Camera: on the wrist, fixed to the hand. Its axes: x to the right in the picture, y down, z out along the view.
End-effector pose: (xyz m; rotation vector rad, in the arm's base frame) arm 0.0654 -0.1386 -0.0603 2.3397 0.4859 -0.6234
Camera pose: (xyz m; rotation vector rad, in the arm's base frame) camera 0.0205 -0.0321 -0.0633 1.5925 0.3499 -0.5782
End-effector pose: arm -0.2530 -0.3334 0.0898 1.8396 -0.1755 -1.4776
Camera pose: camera -0.2419 -0.2283 0.0432 1.0599 0.0854 -1.4485
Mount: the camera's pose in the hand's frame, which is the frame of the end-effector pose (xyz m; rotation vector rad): -0.0164 -0.0994 -0.0566 -0.6935 -0.2669 0.1294
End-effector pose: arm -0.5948 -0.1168 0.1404 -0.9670 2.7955 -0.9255
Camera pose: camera -0.5396 -0.1400 0.2393 -0.8497 2.9120 0.2123
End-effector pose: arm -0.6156 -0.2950 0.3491 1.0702 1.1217 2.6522
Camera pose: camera -0.6580 -0.2617 0.2469 1.2903 0.0594 2.5452
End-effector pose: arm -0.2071 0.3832 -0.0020 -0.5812 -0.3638 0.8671
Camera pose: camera -0.1272 0.3011 0.0132 -1.1409 -0.8943 0.9410
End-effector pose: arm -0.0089 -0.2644 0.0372 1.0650 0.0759 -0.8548
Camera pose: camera -0.0655 -0.2305 -0.0577 0.2997 0.0704 -0.7620
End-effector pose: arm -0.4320 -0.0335 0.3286 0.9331 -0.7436 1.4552
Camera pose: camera -0.3407 0.0181 0.2801 0.5428 -1.4141 1.0605
